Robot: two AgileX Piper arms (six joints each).
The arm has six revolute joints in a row. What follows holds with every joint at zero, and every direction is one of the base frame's. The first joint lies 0.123 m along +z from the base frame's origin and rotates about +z. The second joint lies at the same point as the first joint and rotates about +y. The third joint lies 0.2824 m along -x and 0.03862 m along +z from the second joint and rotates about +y. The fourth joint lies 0.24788 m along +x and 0.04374 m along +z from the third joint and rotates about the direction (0.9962, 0, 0.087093). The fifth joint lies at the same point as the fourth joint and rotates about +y. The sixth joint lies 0.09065 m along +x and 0.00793 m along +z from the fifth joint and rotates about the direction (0.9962, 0, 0.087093). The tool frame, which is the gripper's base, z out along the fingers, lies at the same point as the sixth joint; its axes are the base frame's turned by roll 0, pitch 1.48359 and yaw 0 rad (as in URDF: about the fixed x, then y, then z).
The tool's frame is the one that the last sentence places.
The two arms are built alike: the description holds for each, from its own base.
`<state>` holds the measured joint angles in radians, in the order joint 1, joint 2, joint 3, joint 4, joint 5, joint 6, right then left.
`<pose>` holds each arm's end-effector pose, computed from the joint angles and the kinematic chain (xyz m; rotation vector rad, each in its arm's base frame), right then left.
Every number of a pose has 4 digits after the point. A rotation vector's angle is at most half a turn.
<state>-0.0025 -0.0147 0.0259 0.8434 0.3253 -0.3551 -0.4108 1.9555 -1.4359 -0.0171 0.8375 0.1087</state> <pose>0.0529 0.0216 0.1857 0.2217 1.7276 0.5451 0.3714 -0.1630 0.1983 0.7176 2.7531 -0.0852</pose>
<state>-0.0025 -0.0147 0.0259 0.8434 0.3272 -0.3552 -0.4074 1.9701 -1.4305 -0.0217 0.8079 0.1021</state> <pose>0.0529 0.0217 0.1856 0.2207 1.7292 0.5460 0.3743 -0.1631 0.1917 0.6975 2.7489 -0.0928</pose>
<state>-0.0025 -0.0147 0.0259 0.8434 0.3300 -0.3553 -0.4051 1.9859 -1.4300 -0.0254 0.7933 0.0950</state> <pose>0.0528 0.0219 0.1854 0.2193 1.7314 0.5472 0.3767 -0.1633 0.1855 0.6816 2.7550 -0.0975</pose>
